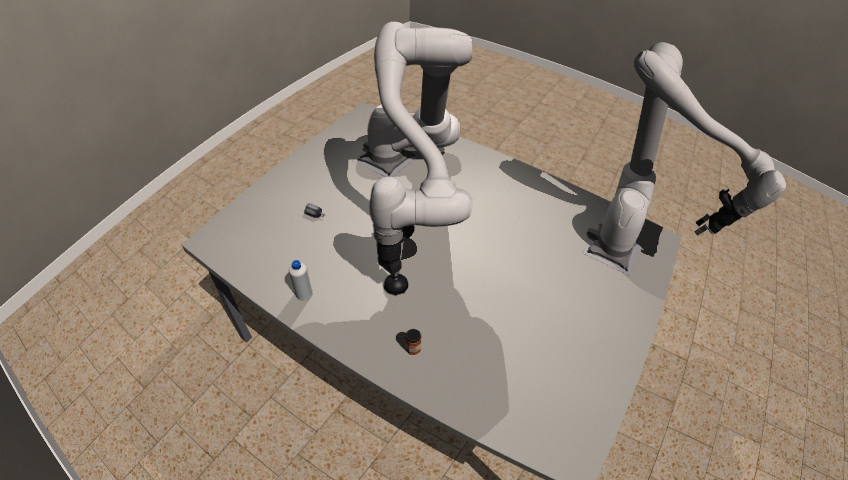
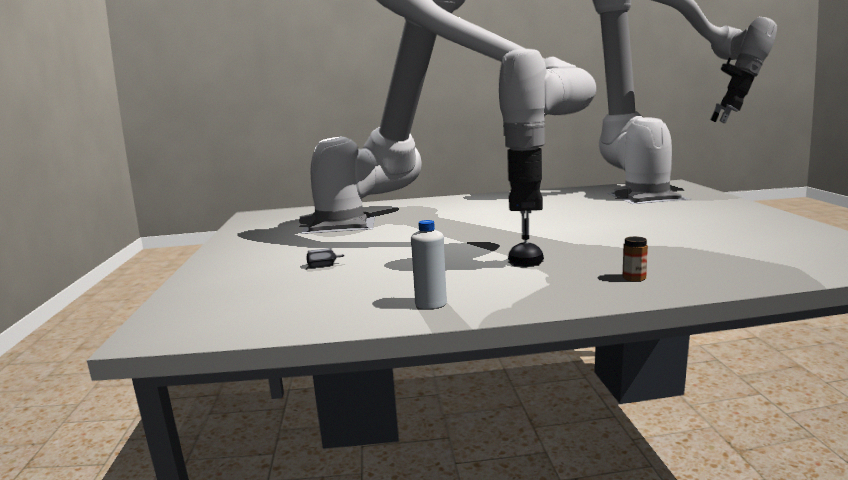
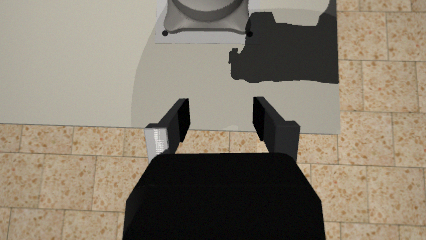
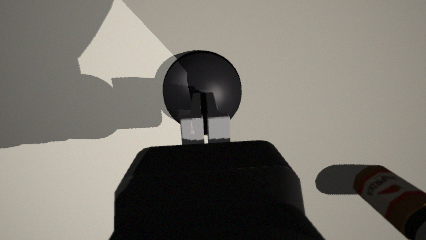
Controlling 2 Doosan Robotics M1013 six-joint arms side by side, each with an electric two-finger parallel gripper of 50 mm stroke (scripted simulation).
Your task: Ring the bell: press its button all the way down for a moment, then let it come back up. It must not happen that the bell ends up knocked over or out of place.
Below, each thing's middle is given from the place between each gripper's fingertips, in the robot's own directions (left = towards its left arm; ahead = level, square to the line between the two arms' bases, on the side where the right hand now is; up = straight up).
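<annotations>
Black domed bell (image 2: 523,254): 62 cm ahead of my left hand, 97 cm to the right of it and 23 cm below it. My left gripper (image 2: 717,121) is 23 cm above the spice jar (image 2: 635,249), 81 cm short of it and 79 cm to the left of it.
The spice jar is 19 cm ahead of my right hand (image 2: 525,234), 18 cm to the left of it and 4 cm below it. The same hand is 5 cm above the black domed bell.
</annotations>
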